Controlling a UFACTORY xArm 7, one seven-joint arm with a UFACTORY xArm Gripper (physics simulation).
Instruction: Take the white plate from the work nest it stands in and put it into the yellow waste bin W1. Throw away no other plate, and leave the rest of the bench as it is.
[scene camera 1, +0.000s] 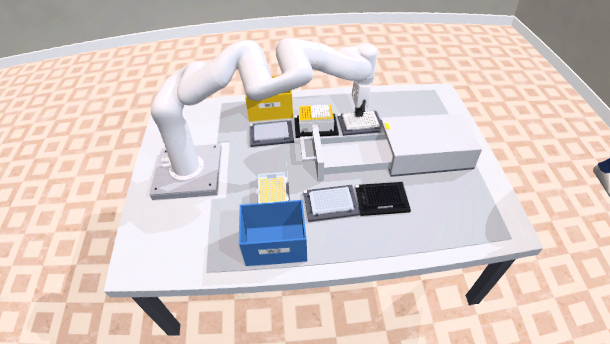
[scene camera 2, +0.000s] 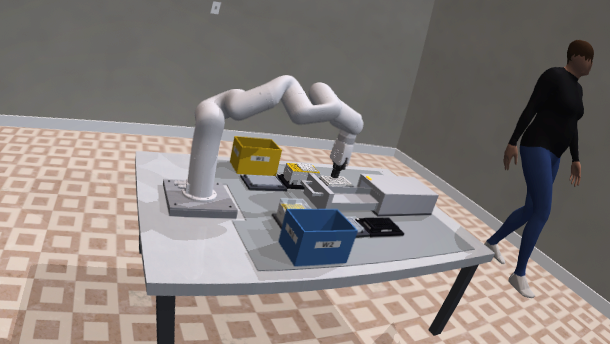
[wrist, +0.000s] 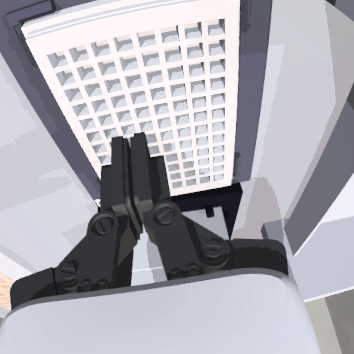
Labels:
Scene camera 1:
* yellow-and-white tip rack: 321, 115
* black plate: 379, 196
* grey drawer unit: 411, 145

